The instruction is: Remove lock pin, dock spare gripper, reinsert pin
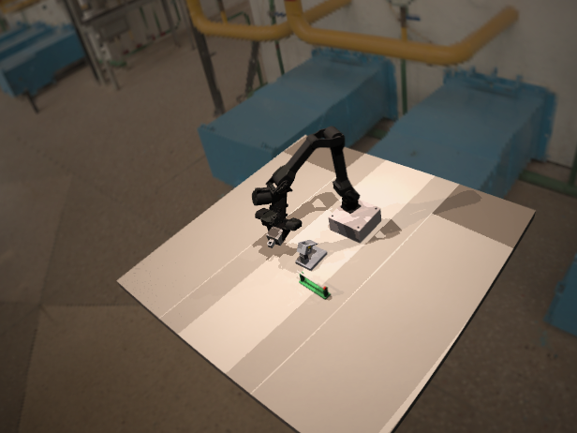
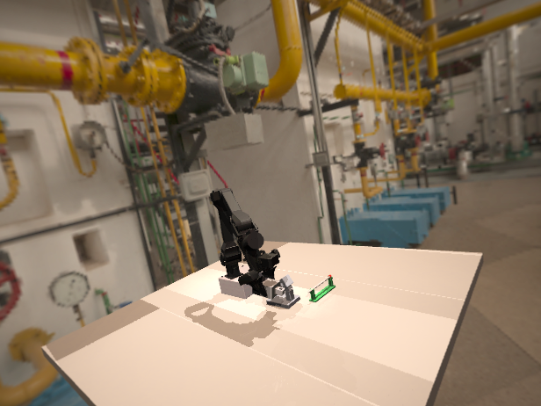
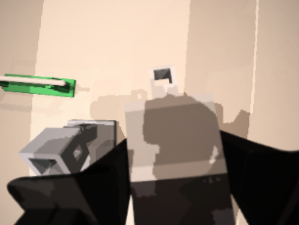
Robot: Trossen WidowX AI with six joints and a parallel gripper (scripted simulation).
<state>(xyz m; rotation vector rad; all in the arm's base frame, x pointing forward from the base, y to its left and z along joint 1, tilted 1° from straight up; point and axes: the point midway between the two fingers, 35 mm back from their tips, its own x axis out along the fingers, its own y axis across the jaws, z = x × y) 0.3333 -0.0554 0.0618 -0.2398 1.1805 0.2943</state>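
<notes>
My gripper tip is now 7 cm past the grey mount, 11 cm to the right of it and 5 cm above it. Also, from my gripper tip: green cradle: 1 cm ahead, 23 cm to the left, 8 cm below; then spare gripper: 2 cm above.
</notes>
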